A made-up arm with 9 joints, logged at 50 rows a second.
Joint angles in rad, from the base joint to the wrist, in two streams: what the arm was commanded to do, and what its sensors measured. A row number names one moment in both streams.
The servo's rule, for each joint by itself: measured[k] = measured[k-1] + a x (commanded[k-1-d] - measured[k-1]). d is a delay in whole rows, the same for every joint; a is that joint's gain. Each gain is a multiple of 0.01, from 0.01 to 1. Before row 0 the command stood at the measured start. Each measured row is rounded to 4 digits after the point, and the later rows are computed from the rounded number. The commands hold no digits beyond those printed.
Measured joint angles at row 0:
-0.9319 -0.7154 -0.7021 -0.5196 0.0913 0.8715 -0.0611 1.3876 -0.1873
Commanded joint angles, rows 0 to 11:
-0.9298 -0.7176 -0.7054 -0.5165 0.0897 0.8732 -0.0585 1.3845 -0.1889
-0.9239 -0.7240 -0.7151 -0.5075 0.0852 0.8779 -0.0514 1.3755 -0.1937
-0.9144 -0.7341 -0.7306 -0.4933 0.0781 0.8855 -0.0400 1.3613 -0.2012
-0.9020 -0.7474 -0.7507 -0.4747 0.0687 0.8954 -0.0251 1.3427 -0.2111
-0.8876 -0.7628 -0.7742 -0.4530 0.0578 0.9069 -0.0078 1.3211 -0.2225
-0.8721 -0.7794 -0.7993 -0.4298 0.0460 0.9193 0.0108 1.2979 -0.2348
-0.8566 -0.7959 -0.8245 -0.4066 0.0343 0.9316 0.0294 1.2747 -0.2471
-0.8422 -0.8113 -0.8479 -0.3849 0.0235 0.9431 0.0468 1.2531 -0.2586
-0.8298 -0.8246 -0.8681 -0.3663 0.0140 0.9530 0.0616 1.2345 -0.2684
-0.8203 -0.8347 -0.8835 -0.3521 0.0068 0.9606 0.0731 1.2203 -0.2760
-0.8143 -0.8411 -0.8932 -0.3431 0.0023 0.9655 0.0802 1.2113 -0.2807
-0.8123 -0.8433 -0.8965 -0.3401 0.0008 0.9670 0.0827 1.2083 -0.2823
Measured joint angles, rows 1 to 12:
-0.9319 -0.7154 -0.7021 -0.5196 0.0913 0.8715 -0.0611 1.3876 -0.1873
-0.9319 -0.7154 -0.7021 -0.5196 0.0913 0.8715 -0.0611 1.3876 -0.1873
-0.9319 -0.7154 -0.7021 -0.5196 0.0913 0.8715 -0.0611 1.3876 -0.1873
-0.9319 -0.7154 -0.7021 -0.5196 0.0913 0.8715 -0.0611 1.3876 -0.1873
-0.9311 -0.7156 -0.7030 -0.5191 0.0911 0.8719 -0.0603 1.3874 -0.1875
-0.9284 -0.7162 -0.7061 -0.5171 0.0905 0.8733 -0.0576 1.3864 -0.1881
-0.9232 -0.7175 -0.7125 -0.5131 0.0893 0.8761 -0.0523 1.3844 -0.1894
-0.9154 -0.7196 -0.7224 -0.5066 0.0872 0.8805 -0.0441 1.3811 -0.1916
-0.9051 -0.7226 -0.7359 -0.4975 0.0843 0.8866 -0.0332 1.3763 -0.1947
-0.8929 -0.7266 -0.7524 -0.4860 0.0805 0.8941 -0.0200 1.3700 -0.1987
-0.8795 -0.7315 -0.7711 -0.4725 0.0759 0.9027 -0.0052 1.3624 -0.2035
-0.8657 -0.7371 -0.7911 -0.4576 0.0707 0.9120 0.0104 1.3537 -0.2090
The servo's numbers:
d 4
a 0.37 0.07 0.26 0.17 0.10 0.23 0.30 0.08 0.10

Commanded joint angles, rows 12 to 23:
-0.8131 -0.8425 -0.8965 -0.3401 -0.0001 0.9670 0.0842 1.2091 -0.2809
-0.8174 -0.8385 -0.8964 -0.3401 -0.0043 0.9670 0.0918 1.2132 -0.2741
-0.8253 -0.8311 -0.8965 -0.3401 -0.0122 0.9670 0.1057 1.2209 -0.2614
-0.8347 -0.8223 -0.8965 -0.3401 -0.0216 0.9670 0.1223 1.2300 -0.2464
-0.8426 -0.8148 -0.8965 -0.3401 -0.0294 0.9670 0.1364 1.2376 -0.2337
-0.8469 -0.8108 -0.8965 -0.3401 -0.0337 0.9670 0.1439 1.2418 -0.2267
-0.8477 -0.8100 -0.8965 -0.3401 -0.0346 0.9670 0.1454 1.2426 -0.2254
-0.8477 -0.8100 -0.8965 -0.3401 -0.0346 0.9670 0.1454 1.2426 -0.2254
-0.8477 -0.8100 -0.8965 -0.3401 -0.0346 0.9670 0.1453 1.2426 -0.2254
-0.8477 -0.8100 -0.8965 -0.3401 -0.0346 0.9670 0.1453 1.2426 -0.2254
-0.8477 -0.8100 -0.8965 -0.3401 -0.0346 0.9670 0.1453 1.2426 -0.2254
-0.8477 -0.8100 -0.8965 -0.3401 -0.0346 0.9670 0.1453 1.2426 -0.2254
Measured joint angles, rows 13 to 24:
-0.8524 -0.7432 -0.8111 -0.4421 0.0650 0.9214 0.0258 1.3442 -0.2149
-0.8405 -0.7496 -0.8299 -0.4268 0.0592 0.9304 0.0400 1.3343 -0.2210
-0.8308 -0.7560 -0.8464 -0.4126 0.0535 0.9385 0.0521 1.3245 -0.2270
-0.8240 -0.7621 -0.8594 -0.4003 0.0482 0.9451 0.0613 1.3152 -0.2325
-0.8200 -0.7677 -0.8690 -0.3901 0.0434 0.9501 0.0682 1.3067 -0.2373
-0.8190 -0.7727 -0.8761 -0.3816 0.0386 0.9540 0.0753 1.2992 -0.2410
-0.8213 -0.7768 -0.8814 -0.3745 0.0335 0.9570 0.0844 1.2929 -0.2430
-0.8263 -0.7800 -0.8853 -0.3687 0.0280 0.9593 0.0958 1.2879 -0.2433
-0.8323 -0.7824 -0.8882 -0.3638 0.0223 0.9611 0.1080 1.2839 -0.2423
-0.8377 -0.7844 -0.8904 -0.3598 0.0167 0.9625 0.1188 1.2805 -0.2407
-0.8414 -0.7862 -0.8920 -0.3565 0.0116 0.9635 0.1268 1.2775 -0.2392
-0.8437 -0.7879 -0.8932 -0.3537 0.0070 0.9643 0.1324 1.2747 -0.2378

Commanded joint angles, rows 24 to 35:
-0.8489 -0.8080 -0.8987 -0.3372 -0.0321 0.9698 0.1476 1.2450 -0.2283
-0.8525 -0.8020 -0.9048 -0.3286 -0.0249 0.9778 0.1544 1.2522 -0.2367
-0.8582 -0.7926 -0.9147 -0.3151 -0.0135 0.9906 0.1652 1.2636 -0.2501
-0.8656 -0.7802 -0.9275 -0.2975 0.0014 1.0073 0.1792 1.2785 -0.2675
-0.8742 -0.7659 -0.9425 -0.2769 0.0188 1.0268 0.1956 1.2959 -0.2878
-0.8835 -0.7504 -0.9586 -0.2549 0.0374 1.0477 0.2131 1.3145 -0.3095
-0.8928 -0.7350 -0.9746 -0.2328 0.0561 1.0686 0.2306 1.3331 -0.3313
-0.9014 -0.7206 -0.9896 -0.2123 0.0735 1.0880 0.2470 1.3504 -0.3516
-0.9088 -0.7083 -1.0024 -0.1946 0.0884 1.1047 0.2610 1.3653 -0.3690
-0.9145 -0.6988 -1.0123 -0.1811 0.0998 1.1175 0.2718 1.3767 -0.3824
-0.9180 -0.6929 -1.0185 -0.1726 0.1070 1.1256 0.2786 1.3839 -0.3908
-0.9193 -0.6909 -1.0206 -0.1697 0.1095 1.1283 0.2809 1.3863 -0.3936
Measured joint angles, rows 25 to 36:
-0.8452 -0.7894 -0.8941 -0.3514 0.0028 0.9649 0.1363 1.2721 -0.2366
-0.8461 -0.7908 -0.8947 -0.3495 -0.0009 0.9654 0.1390 1.2697 -0.2355
-0.8467 -0.7921 -0.8952 -0.3479 -0.0043 0.9658 0.1409 1.2675 -0.2345
-0.8471 -0.7934 -0.8955 -0.3466 -0.0073 0.9661 0.1422 1.2655 -0.2336
-0.8478 -0.7944 -0.8963 -0.3450 -0.0098 0.9670 0.1438 1.2639 -0.2331
-0.8495 -0.7949 -0.8985 -0.3422 -0.0113 0.9695 0.1470 1.2630 -0.2335
-0.8527 -0.7947 -0.9027 -0.3376 -0.0115 0.9744 0.1525 1.2630 -0.2352
-0.8575 -0.7937 -0.9091 -0.3308 -0.0102 0.9820 0.1605 1.2642 -0.2384
-0.8637 -0.7918 -0.9178 -0.3216 -0.0073 0.9923 0.1710 1.2667 -0.2433
-0.8710 -0.7889 -0.9284 -0.3103 -0.0028 1.0050 0.1836 1.2705 -0.2499
-0.8791 -0.7851 -0.9404 -0.2971 0.0031 1.0196 0.1977 1.2755 -0.2580
-0.8874 -0.7806 -0.9532 -0.2827 0.0101 1.0353 0.2125 1.2815 -0.2674

